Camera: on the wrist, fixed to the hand. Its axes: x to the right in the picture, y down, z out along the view.
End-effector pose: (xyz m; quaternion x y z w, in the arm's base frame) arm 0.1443 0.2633 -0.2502 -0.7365 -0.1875 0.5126 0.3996
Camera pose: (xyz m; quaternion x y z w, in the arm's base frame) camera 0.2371 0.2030 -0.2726 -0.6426 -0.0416 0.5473 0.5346
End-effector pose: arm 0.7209 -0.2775 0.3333 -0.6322 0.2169 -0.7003 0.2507
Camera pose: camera 0.6196 -0.3176 0.3037 -0.5474 0.0829 -0.7279 0.4045
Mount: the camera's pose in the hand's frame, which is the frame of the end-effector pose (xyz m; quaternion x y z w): 0.0097 0.0419 -0.1044 0.2183 0.0099 0.0345 0.9752
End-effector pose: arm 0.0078 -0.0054 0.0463 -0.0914 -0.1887 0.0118 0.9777
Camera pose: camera 0.0560 0.0182 -0.0530 0.1177 -0.1686 0.0855 0.9749
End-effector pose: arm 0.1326 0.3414 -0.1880 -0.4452 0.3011 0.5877 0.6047
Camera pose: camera 0.1094 0.2489 -0.2484 -0.2976 0.4433 0.5239 0.6637
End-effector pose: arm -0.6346 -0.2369 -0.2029 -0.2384 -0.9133 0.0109 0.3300
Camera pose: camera -0.5597 -0.2098 -0.1229 -0.1921 -0.8768 0.2190 0.3825
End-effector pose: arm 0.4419 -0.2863 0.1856 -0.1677 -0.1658 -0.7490 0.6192
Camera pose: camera 0.4766 -0.3498 0.0989 -0.0267 -0.3133 -0.6745 0.6679
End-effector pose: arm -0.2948 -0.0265 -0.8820 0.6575 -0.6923 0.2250 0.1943
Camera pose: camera -0.3400 0.0261 -0.7929 0.6575 -0.6468 0.3838 0.0450
